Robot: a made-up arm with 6 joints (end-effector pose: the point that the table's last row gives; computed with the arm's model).
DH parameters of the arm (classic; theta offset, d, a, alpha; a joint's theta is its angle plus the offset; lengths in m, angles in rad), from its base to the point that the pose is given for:
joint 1: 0 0.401 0 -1.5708
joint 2: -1.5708 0 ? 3.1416
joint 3: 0 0 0 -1.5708
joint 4: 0 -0.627 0 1.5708
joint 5: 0 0.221 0 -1.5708
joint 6: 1.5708 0 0 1.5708
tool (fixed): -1.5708 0 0 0
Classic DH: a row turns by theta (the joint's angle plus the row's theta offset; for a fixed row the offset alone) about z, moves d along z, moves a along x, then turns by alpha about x.
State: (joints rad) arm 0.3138 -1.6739 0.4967 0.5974 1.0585 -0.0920
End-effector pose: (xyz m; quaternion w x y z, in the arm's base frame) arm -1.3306 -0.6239 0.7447 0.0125 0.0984 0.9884 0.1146
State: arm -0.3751 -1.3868 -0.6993 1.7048 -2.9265 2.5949
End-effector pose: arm -0.5888 0.2636 1.1524 0.3123 -0.0636 0.8922 0.3201
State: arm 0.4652 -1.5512 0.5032 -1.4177 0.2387 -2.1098
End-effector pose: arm -0.9724 -0.5258 1.0774 0.3862 -0.4326 -0.2104 -0.7871
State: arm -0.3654 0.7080 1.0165 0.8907 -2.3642 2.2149
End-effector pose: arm 1.0712 -0.5586 1.5201 0.2085 -0.3233 0.7921 0.4740
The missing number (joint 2, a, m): 1.007
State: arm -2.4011 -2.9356 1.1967 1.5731 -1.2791 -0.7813
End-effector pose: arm 0.2696 0.2457 -1.2303 0.0640 0.4799 0.8642 -0.1366
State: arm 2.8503 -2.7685 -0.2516 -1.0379 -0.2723 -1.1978
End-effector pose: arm 0.7644 -0.1120 -0.0156 0.7974 -0.4083 -0.2272 -0.3818
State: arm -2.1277 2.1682 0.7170 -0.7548 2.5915 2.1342
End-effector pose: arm -0.5368 -0.5576 -0.8060 0.4090 0.3281 -0.6904 0.4985
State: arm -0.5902 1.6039 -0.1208 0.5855 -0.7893 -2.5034
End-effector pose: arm 0.7541 -0.7268 -0.2706 0.0831 0.3102 0.3334 -0.8864
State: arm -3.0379 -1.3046 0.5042 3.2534 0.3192 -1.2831
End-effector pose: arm 1.1122 -0.1051 1.2810 0.5490 0.3967 -0.5846 0.4466
